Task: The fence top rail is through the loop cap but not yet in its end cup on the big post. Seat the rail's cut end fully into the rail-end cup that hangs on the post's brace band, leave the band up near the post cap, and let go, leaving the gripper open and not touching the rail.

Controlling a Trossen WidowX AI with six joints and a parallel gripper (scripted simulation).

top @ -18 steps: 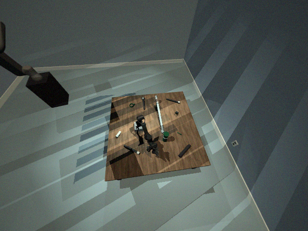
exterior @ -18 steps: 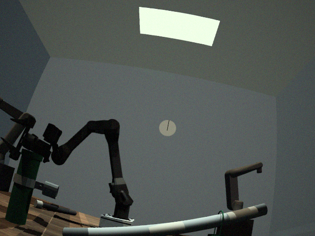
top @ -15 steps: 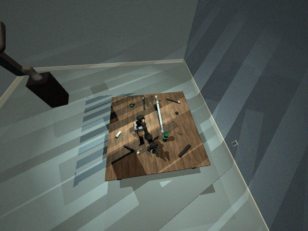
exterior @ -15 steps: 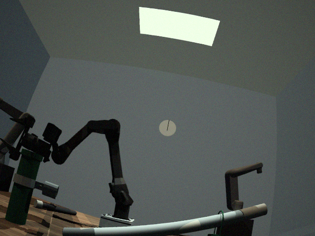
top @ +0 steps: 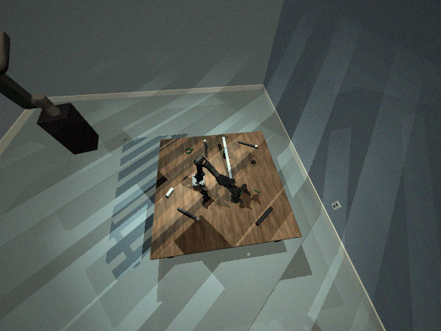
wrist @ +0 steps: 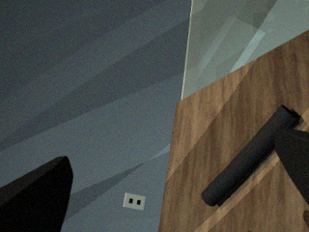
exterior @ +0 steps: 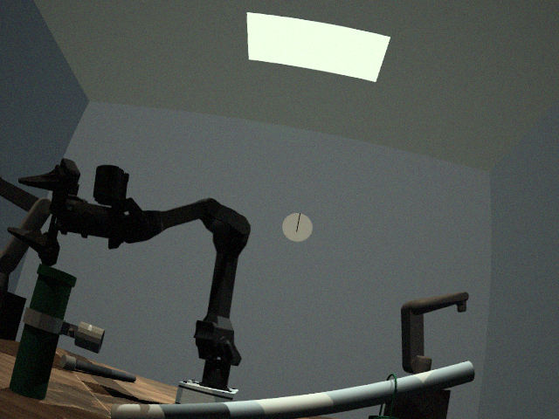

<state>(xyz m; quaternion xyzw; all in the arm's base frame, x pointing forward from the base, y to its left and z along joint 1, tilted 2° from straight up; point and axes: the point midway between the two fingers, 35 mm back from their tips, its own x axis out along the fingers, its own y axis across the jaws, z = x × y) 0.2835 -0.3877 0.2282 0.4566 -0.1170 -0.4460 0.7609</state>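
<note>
The rail-end cup lies 180 mm to the left of my gripper tip, 160 mm below it and 30 mm behind it. Round my gripper tip: dark ring 450 mm to the left, 310 mm ahead, 270 mm below; then green bolt 270 mm below, 210 mm ahead, 140 mm to the left; then dark tube 260 mm below, 170 mm ahead, 110 mm to the right.
</note>
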